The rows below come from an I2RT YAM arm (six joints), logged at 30 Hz.
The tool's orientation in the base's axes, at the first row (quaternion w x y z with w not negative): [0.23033, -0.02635, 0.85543, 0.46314]
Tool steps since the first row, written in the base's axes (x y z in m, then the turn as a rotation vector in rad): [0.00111, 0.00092, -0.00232, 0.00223, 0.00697, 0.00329]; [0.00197, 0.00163, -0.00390, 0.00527, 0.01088, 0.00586]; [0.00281, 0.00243, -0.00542, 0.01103, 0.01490, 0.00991]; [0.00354, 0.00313, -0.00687, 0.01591, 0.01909, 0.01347]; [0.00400, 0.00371, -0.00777, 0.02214, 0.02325, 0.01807]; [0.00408, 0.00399, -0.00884, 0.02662, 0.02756, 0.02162]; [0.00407, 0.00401, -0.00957, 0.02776, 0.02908, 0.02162]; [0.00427, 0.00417, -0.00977, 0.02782, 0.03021, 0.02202]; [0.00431, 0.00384, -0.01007, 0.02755, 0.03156, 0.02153]
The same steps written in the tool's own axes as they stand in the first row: [0.00013, -0.00157, 0.00223, -0.00219, 0.00596, 0.00490]; [0.00015, -0.00262, 0.00385, -0.00532, 0.00941, 0.00798]; [0.00017, -0.00357, 0.00551, -0.01148, 0.01337, 0.01146]; [0.00024, -0.00449, 0.00702, -0.01662, 0.01727, 0.01498]; [0.00031, -0.00498, 0.00808, -0.02341, 0.02162, 0.01849]; [0.00073, -0.00568, 0.00883, -0.02817, 0.02569, 0.02196]; [0.00105, -0.00623, 0.00918, -0.02893, 0.02626, 0.02361]; [0.00098, -0.00635, 0.00948, -0.02896, 0.02720, 0.02435]; [0.00101, -0.00678, 0.00936, -0.02829, 0.02766, 0.02556]
